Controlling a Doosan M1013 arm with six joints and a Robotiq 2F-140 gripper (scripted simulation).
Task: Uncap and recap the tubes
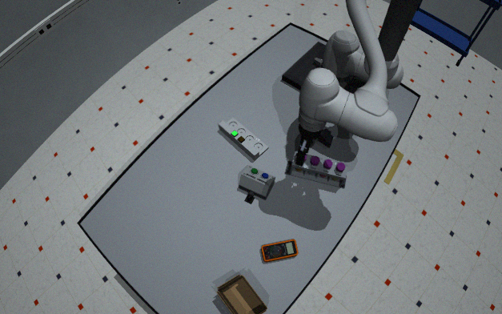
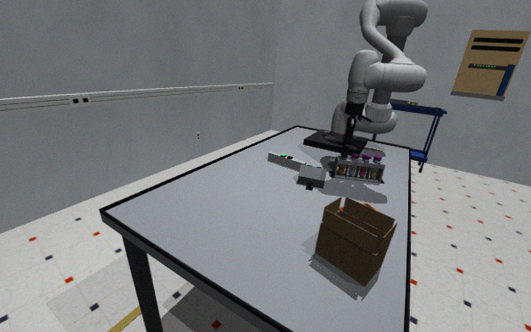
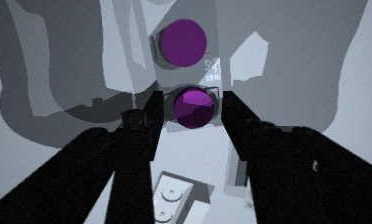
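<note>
My hand is 2 cm past the purple cap, 5 cm to the right of it and 3 cm above it. Also, from my hand: green key 14 cm ahead, 12 cm to the right, 8 cm below; blue key 13 cm ahead, 7 cm to the right, 8 cm below; key housing 15 cm ahead, 9 cm to the right, 9 cm below.
</note>
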